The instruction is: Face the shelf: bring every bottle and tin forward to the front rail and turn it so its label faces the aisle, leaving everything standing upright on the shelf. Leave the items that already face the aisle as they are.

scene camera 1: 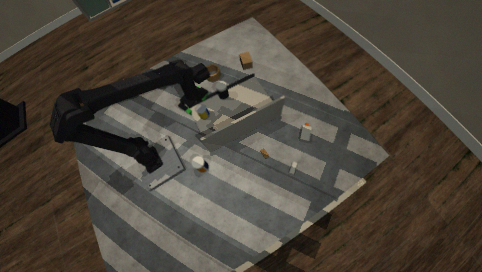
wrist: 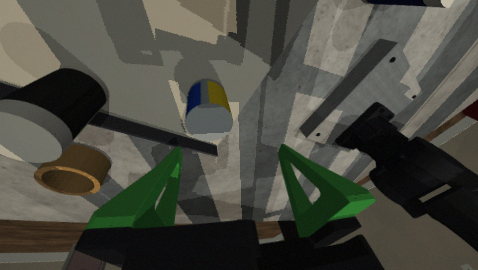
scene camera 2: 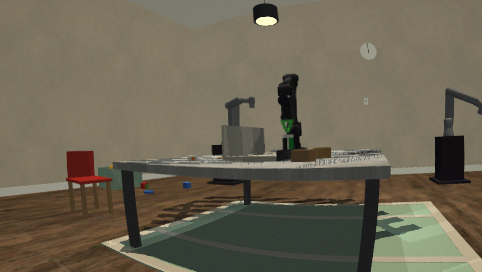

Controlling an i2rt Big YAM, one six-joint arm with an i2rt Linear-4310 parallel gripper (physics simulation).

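Frame: origin at the arm's base, x ahead, y left, z up, level; metres.
Where they show: gripper, fingertip midpoint: (scene camera 1: 197, 107) (wrist: 232, 149) (scene camera 2: 287, 132); arm's base, origin of the base link: (scene camera 1: 152, 160) (wrist: 361, 126).
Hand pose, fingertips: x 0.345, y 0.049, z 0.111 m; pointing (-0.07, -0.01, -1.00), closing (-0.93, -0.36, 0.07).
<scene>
Each offset is from my fingertips to the top centre of the thing.
The shelf (scene camera 1: 277, 111) (scene camera 2: 242, 141) (wrist: 135, 97) stands on the table, with a tall back panel and a dark front rail (scene camera 1: 243, 80) (wrist: 145, 132). A black bottle with a white lid @[dx +0.171, dy +0.053, dz -0.017 m] (scene camera 1: 222, 92) (wrist: 65, 105) stands upright near the rail; its green side shows in scene camera 2 (scene camera 2: 291, 143). A small blue and yellow tin @[dx +0.017, dy +0.010, dz -0.046 m] (scene camera 1: 203, 113) (wrist: 208, 102) stands upright near the rail's end, its coloured side towards the back panel. A white-lidded tin @[dx -0.137, dy -0.228, dz -0.040 m] (scene camera 1: 200, 164) stands on the table off the shelf. My gripper (scene camera 1: 197, 103) (scene camera 2: 287, 131) (wrist: 232, 149) is open and empty, above and beside the small tin.
A brown ring @[dx +0.202, dy +0.242, dz -0.089 m] (scene camera 1: 214, 79) (wrist: 93, 162) and a brown box @[dx +0.422, dy +0.194, dz -0.089 m] (scene camera 1: 246, 60) (scene camera 2: 302, 155) lie outside the rail. The arm's base plate (scene camera 1: 172, 162) (wrist: 345, 97) is near the white-lidded tin. Behind the back panel are a white box @[dx +0.396, dy -0.386, dz -0.111 m] (scene camera 1: 305, 134), a white block @[dx +0.224, dy -0.493, dz -0.127 m] (scene camera 1: 293, 168) and a brown piece @[dx +0.155, dy -0.351, dz -0.131 m] (scene camera 1: 264, 153).
</scene>
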